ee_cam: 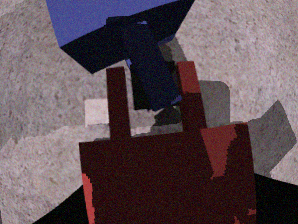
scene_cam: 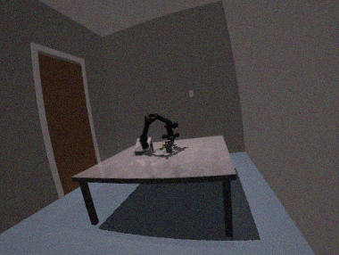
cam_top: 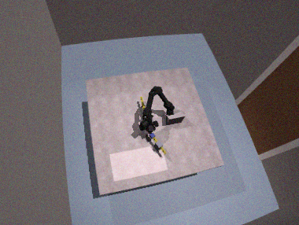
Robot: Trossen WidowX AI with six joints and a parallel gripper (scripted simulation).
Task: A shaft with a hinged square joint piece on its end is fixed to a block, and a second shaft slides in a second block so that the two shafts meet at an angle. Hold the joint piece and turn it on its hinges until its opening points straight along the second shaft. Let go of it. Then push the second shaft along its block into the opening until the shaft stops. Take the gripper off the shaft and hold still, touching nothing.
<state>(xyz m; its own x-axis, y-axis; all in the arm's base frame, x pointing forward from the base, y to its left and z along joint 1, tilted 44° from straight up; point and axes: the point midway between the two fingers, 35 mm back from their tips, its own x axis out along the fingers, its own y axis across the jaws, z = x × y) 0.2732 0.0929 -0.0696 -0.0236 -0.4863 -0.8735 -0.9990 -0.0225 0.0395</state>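
My gripper tip is 10 mm to the right of the red joint piece and 30 mm below it.
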